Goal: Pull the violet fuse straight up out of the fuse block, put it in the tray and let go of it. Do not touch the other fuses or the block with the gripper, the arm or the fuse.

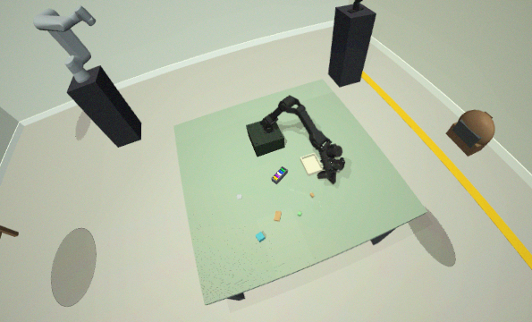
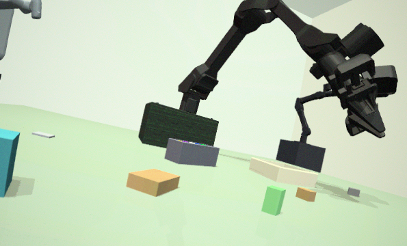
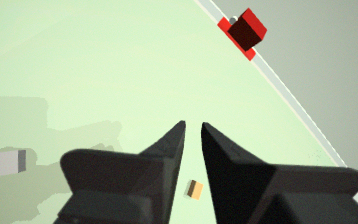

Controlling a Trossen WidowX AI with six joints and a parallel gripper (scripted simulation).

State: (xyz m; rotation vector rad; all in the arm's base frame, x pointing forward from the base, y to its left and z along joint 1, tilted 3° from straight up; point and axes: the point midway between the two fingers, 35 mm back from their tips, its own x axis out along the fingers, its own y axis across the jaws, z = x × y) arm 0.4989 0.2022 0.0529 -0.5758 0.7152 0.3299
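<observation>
Right now my gripper tip is 22 cm past the cream tray, 3 cm to the left of it and 12 cm above it.
</observation>
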